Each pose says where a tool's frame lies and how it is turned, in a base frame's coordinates. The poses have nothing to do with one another.
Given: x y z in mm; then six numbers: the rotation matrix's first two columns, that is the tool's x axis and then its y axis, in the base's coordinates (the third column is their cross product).
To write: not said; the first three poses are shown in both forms.
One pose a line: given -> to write
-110 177 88 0.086 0.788 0.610 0.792 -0.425 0.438 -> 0.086 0.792 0.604 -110; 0.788 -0.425 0.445 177; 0.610 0.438 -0.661 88; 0 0 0 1
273 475 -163 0.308 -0.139 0.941 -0.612 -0.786 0.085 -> 0.308 -0.612 0.728 273; -0.139 -0.786 -0.602 475; 0.941 0.085 -0.327 -163; 0 0 0 1
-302 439 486 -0.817 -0.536 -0.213 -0.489 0.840 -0.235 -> -0.817 -0.489 0.305 -302; -0.536 0.840 -0.088 439; -0.213 -0.235 -0.948 486; 0 0 0 1
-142 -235 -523 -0.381 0.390 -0.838 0.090 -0.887 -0.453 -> -0.381 0.090 -0.920 -142; 0.390 -0.887 -0.248 -235; -0.838 -0.453 0.303 -523; 0 0 0 1
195 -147 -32 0.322 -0.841 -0.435 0.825 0.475 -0.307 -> 0.322 0.825 0.465 195; -0.841 0.475 -0.260 -147; -0.435 -0.307 0.847 -32; 0 0 0 1
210 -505 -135 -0.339 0.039 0.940 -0.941 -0.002 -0.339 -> -0.339 -0.941 -0.011 210; 0.039 -0.002 -0.999 -505; 0.940 -0.339 0.037 -135; 0 0 0 1
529 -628 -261 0.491 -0.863 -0.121 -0.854 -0.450 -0.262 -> 0.491 -0.854 0.172 529; -0.863 -0.450 0.232 -628; -0.121 -0.262 -0.958 -261; 0 0 0 1
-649 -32 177 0.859 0.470 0.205 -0.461 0.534 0.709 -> 0.859 -0.461 0.224 -649; 0.470 0.534 -0.704 -32; 0.205 0.709 0.675 177; 0 0 0 1
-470 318 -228 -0.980 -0.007 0.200 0.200 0.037 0.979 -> -0.980 0.200 -0.014 -470; -0.007 0.037 0.999 318; 0.200 0.979 -0.035 -228; 0 0 0 1
